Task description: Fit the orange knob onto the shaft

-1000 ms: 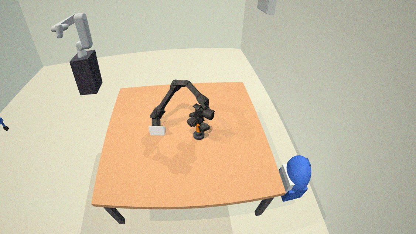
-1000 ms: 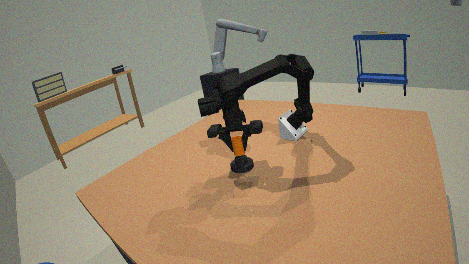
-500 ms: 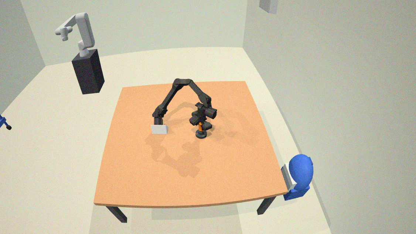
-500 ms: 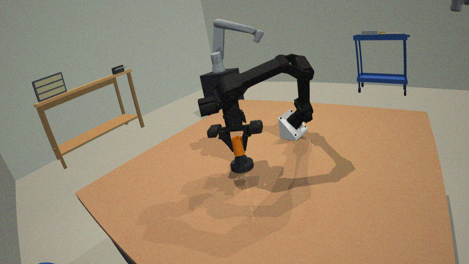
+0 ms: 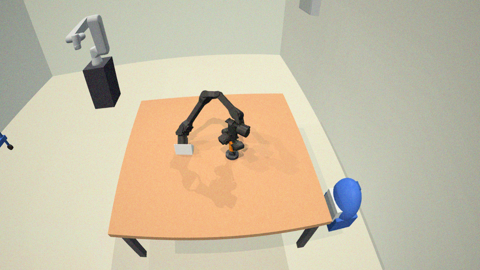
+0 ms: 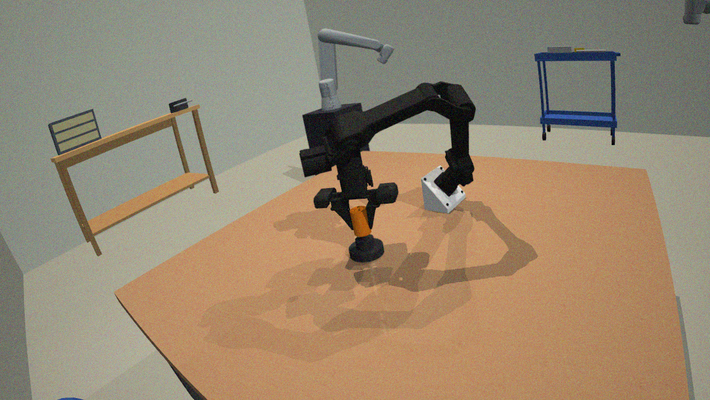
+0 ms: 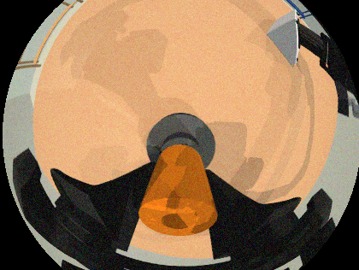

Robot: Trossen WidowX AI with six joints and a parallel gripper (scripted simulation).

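Right now my gripper tip is 40 mm above the dark round pedestal. The rest, counted from my gripper tip: orange knob (20 mm above).
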